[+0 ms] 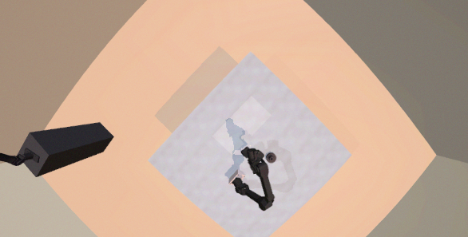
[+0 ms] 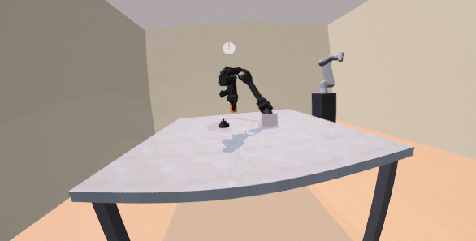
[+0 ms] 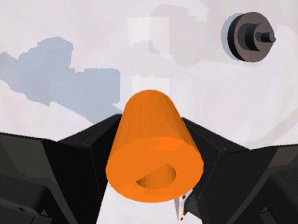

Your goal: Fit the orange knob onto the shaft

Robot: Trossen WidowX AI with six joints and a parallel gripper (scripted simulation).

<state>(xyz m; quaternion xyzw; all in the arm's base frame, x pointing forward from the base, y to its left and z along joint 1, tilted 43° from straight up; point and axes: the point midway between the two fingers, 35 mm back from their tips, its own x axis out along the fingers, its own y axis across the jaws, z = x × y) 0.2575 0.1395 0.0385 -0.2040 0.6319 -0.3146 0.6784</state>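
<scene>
Right now my gripper tip is 190 mm to the left of the round dark pedestal, 110 mm above it and 70 mm short of it. Round my gripper tip: orange knob 20 mm above.
</scene>
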